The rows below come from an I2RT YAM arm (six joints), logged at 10 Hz.
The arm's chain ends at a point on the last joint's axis. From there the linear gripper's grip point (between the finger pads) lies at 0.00 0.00 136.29 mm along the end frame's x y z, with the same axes.
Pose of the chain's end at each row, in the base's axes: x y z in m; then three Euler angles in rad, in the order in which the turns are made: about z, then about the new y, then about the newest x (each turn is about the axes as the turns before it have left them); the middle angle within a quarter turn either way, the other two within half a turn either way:
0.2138 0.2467 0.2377 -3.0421 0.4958 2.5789
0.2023 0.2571 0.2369 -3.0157 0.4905 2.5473
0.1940 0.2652 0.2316 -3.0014 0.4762 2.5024
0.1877 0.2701 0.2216 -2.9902 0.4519 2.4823
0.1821 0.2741 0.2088 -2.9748 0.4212 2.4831
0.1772 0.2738 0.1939 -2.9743 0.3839 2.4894
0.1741 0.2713 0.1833 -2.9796 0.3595 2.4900
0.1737 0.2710 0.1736 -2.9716 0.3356 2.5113
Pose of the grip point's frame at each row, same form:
0.2611 0.3245 0.1363 -3.0421 0.4958 2.5789
0.2455 0.3395 0.1373 -3.0157 0.4905 2.5473
0.2323 0.3527 0.1344 -3.0014 0.4762 2.5024
0.2216 0.3597 0.1247 -2.9902 0.4519 2.4823
0.2117 0.3637 0.1104 -2.9748 0.4212 2.4831
0.2034 0.3621 0.0935 -2.9743 0.3839 2.4894
0.1984 0.3590 0.0819 -2.9796 0.3595 2.4900
0.1958 0.3563 0.0696 -2.9716 0.3356 2.5113

